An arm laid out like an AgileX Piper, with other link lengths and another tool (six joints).
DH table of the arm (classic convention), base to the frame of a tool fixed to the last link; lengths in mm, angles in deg. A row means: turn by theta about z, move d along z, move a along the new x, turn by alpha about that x. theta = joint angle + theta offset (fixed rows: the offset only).
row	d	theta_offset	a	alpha
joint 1	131.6	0	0	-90
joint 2	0	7.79	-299.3	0
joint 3	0	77.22	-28.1	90
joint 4	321	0	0	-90
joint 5	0	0	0	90
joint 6	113.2	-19.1	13.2	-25.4
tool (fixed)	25.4	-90	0	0
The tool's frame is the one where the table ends.
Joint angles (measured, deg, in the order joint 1, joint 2, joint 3, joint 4, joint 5, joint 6), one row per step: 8.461 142.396 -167.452 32.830 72.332 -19.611; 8.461 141.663 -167.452 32.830 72.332 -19.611; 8.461 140.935 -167.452 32.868 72.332 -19.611; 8.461 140.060 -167.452 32.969 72.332 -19.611; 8.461 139.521 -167.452 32.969 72.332 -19.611; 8.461 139.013 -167.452 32.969 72.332 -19.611; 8.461 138.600 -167.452 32.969 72.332 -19.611; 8.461 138.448 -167.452 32.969 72.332 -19.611; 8.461 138.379 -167.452 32.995 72.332 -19.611; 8.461 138.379 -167.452 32.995 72.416 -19.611; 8.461 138.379 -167.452 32.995 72.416 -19.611; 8.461 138.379 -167.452 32.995 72.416 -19.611; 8.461 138.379 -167.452 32.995 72.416 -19.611
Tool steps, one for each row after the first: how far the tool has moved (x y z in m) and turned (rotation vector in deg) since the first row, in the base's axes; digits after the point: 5 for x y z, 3 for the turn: -0.00319 -0.00047 0.00768 0.108 -0.725 0.000; -0.00649 -0.00089 0.01531 0.247 -1.440 0.019; -0.01064 -0.00131 0.02447 0.461 -2.293 0.072; -0.01321 -0.00169 0.03002 0.540 -2.826 0.073; -0.01567 -0.00205 0.03523 0.615 -3.329 0.073; -0.01771 -0.00236 0.03945 0.675 -3.737 0.074; -0.01847 -0.00247 0.04100 0.697 -3.888 0.074; -0.01884 -0.00247 0.04172 0.729 -3.953 0.088; -0.01898 -0.00247 0.04159 0.695 -3.887 0.126; -0.01898 -0.00247 0.04159 0.695 -3.887 0.126; -0.01898 -0.00247 0.04159 0.695 -3.887 0.126; -0.01898 -0.00247 0.04159 0.695 -3.887 0.126
